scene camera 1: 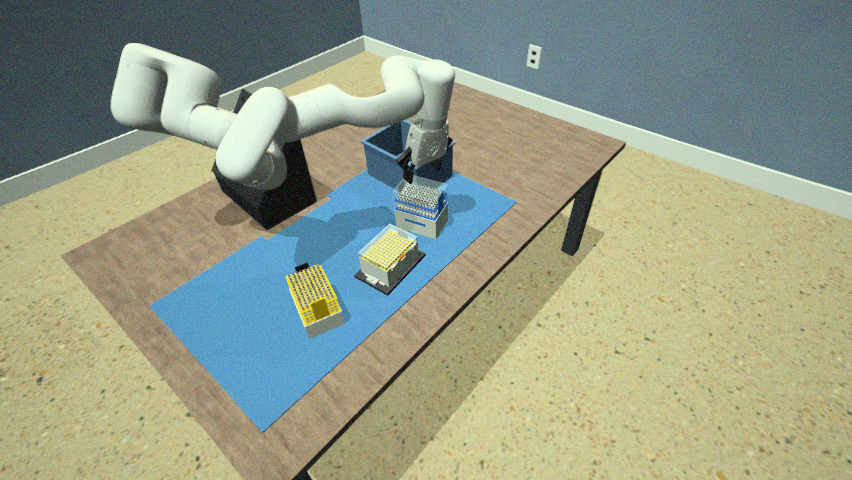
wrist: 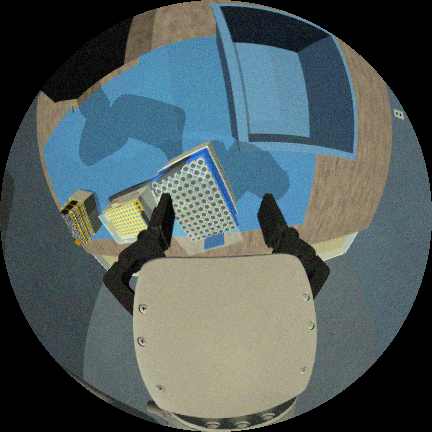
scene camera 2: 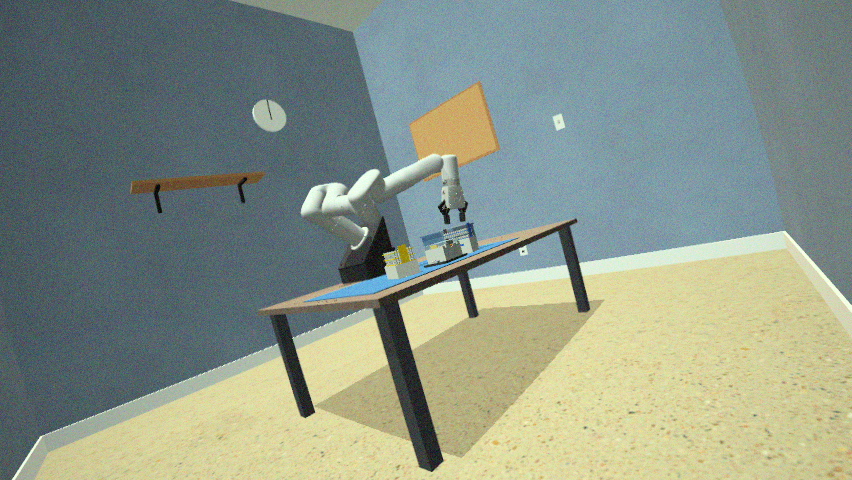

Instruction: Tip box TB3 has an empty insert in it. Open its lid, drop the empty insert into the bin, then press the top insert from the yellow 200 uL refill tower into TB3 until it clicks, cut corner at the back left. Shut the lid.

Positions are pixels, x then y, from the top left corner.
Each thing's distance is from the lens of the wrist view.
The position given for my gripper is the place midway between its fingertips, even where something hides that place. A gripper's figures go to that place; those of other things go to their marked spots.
my gripper [wrist: 217, 203]: 13 cm
blue bin [wrist: 285, 92]: 28 cm
tip box with yellow insert [wrist: 127, 213]: 27 cm
